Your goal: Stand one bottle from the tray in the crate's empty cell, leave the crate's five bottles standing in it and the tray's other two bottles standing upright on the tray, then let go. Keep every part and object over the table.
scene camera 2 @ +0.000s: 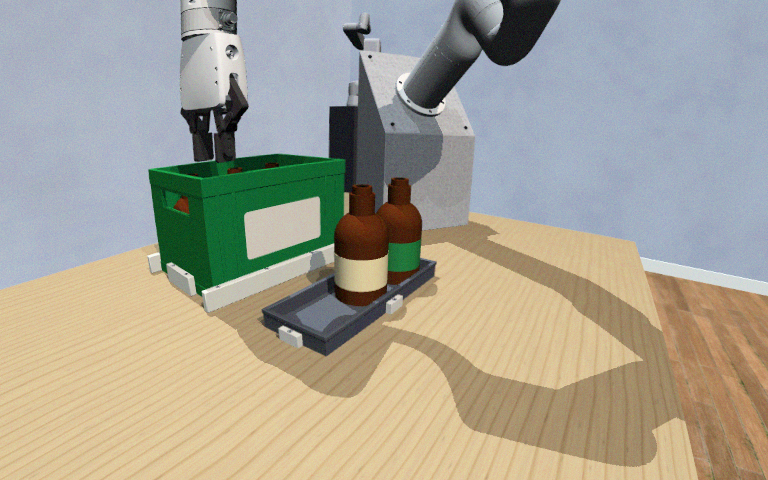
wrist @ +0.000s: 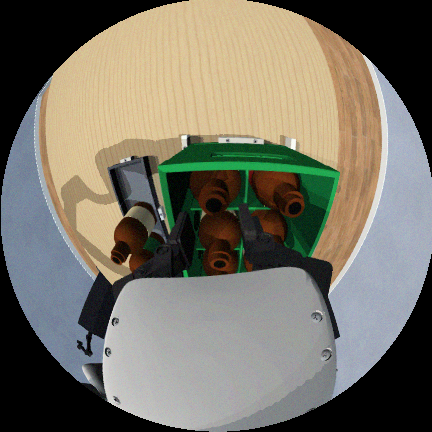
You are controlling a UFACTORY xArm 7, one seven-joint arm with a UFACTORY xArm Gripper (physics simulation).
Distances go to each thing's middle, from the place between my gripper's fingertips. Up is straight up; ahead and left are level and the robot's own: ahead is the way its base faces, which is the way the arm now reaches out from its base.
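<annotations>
Long white strip [scene camera 2: 232,291]: my gripper now 90 mm past it, 50 mm to the right of it, 170 mm above it.
</annotations>
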